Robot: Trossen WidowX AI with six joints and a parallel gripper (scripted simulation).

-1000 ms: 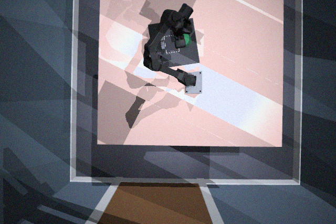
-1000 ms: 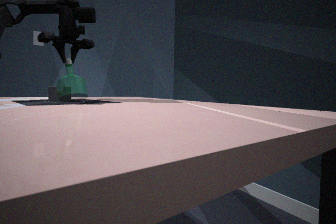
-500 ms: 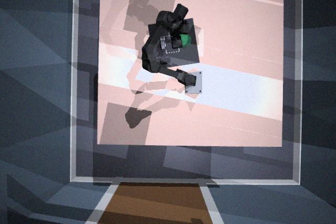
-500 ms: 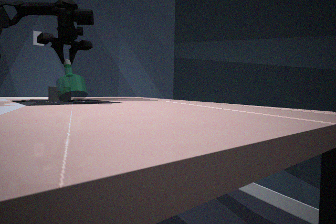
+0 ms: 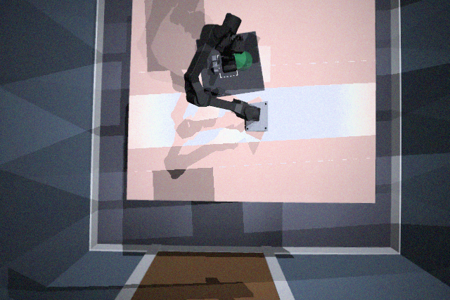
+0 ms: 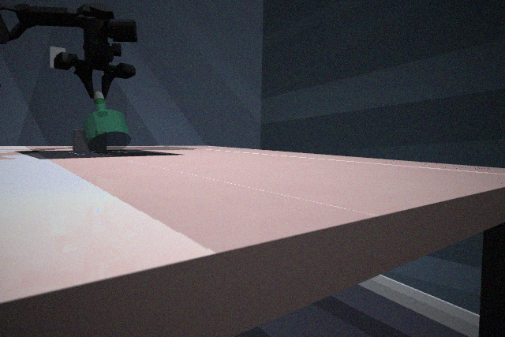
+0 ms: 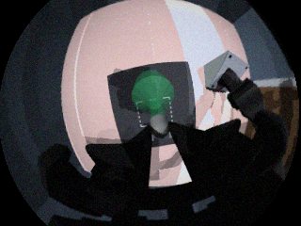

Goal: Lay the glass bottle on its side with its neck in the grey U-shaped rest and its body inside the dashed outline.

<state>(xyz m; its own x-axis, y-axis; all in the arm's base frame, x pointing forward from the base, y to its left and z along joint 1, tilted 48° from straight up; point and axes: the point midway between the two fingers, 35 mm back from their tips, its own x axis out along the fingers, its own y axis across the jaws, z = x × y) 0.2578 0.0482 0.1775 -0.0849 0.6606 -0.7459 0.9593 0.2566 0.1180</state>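
Right now the dark mat is 14 cm below my gripper tip and 1 cm to the right of it. Also, from my gripper tip: green glass bottle (4 cm below, 3 cm to the right, 1 cm ahead).
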